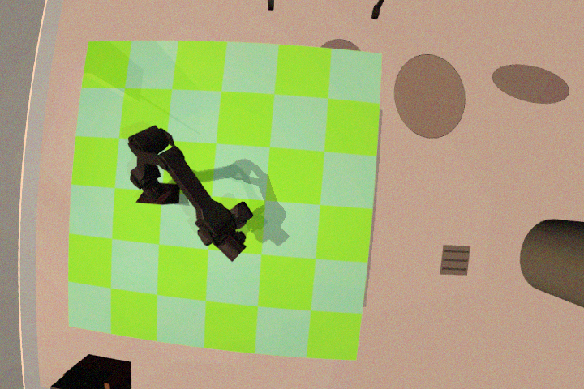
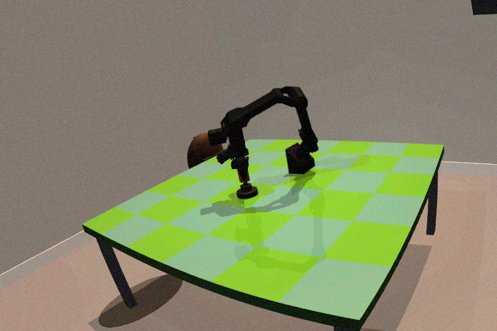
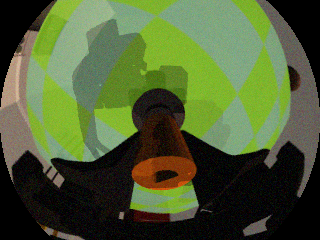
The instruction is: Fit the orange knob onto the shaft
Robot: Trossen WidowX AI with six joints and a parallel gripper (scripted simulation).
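The orange knob lies 2 cm above my gripper tip. Round my gripper tip: dark round pedestal (4 cm below).
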